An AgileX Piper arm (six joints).
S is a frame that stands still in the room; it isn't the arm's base.
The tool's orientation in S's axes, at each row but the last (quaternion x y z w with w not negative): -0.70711, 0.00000, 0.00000, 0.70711; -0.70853, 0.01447, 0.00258, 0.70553; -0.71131, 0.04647, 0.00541, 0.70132; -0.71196, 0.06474, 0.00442, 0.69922; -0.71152, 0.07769, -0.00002, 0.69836; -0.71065, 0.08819, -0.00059, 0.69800; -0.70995, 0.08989, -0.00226, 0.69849
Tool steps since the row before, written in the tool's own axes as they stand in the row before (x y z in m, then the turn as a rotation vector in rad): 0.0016, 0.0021, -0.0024, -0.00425, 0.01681, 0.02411; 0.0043, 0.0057, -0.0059, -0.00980, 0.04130, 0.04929; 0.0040, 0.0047, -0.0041, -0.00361, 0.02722, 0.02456; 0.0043, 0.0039, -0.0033, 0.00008, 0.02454, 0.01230; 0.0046, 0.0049, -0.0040, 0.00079, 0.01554, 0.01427; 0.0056, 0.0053, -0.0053, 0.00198, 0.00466, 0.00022; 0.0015, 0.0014, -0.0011, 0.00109, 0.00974, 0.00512
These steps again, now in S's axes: 0.0016, -0.0024, -0.0021, -0.00425, 0.02411, -0.01681; 0.0041, -0.0060, -0.0058, -0.00997, 0.04928, -0.04127; 0.0034, -0.0044, -0.0049, -0.00419, 0.02440, -0.02728; 0.0036, -0.0037, -0.0042, -0.00130, 0.01191, -0.02470; 0.0036, -0.0045, -0.0053, 0.00061, 0.01390, -0.01588; 0.0042, -0.0060, -0.0058, 0.00140, -0.00008, -0.00487; 0.0012, -0.0013, -0.0015, 0.00052, 0.00485, -0.00992
